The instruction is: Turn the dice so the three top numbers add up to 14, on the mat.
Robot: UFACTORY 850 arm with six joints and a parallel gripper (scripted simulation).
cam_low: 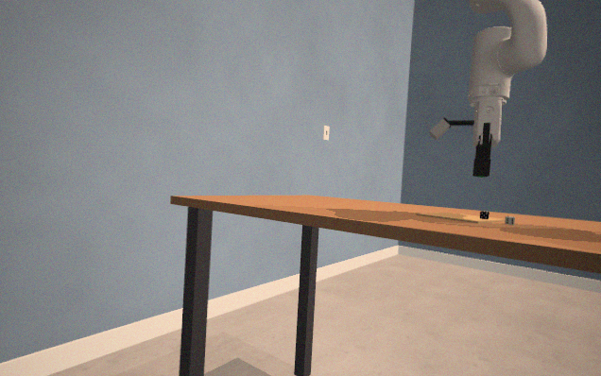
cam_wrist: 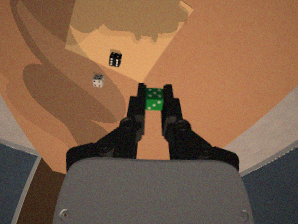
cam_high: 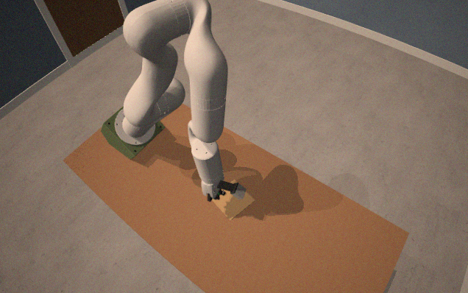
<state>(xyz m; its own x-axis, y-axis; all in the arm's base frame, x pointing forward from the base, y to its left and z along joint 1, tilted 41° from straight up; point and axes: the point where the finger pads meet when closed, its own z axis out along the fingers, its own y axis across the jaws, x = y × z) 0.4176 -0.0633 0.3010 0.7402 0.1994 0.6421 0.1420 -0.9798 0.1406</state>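
Now: hand 30 mm short of the mat, 50 mm to the right of it and 120 mm above it. From my hand the other things lie so: white die (70 mm behind, 90 mm to the left, 110 mm below); black die (20 mm behind, 60 mm to the left, 110 mm below); green die (10 mm below).
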